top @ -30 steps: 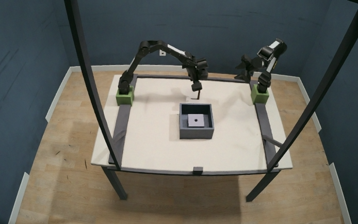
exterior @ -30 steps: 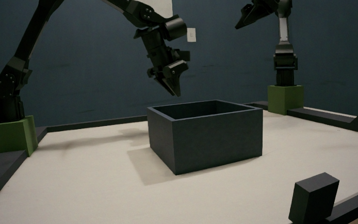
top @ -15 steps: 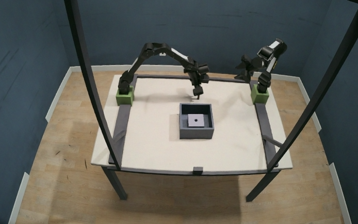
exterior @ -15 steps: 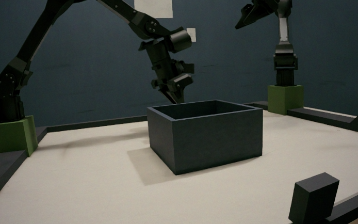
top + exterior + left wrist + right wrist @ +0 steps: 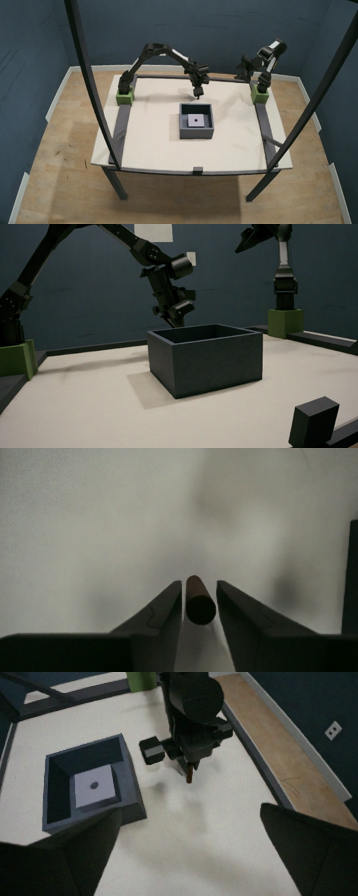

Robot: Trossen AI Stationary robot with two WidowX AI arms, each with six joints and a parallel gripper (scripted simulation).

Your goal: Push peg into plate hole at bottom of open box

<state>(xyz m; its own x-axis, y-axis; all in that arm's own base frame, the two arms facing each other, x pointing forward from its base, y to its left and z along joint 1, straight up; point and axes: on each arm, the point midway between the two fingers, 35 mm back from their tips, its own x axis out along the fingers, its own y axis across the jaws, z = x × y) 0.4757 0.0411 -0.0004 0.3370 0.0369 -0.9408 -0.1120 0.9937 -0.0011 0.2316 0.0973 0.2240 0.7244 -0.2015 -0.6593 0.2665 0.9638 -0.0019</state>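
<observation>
Now: the brown peg 5 cm below my left hand. The rest, counted from my left hand: grey plate 22 cm behind, 4 cm to the left, 5 cm below; then box 22 cm behind, 4 cm to the left, 6 cm below.
</observation>
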